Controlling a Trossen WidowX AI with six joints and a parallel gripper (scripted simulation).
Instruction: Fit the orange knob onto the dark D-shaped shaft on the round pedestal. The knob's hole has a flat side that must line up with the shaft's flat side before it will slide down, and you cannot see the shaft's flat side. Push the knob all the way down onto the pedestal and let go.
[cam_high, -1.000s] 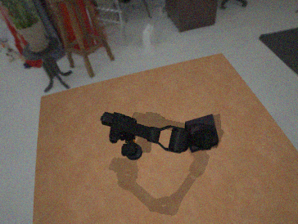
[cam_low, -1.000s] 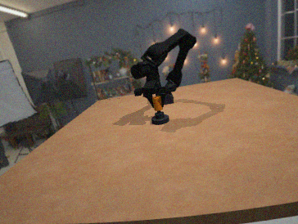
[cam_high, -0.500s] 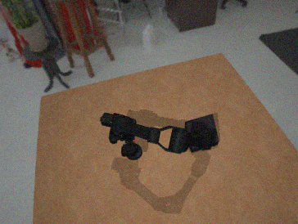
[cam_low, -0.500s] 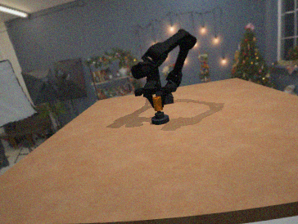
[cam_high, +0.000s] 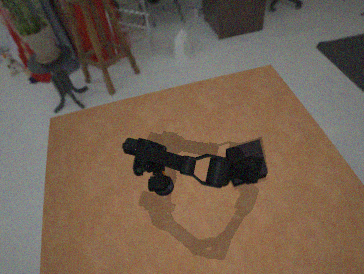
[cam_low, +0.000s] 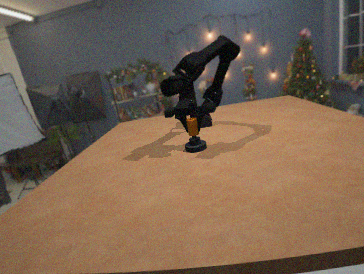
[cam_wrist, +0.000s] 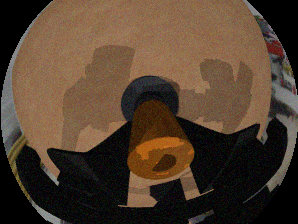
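The orange knob lies 20 mm above my gripper tip. The rest, counted from my gripper tip: round pedestal: 40 mm below.
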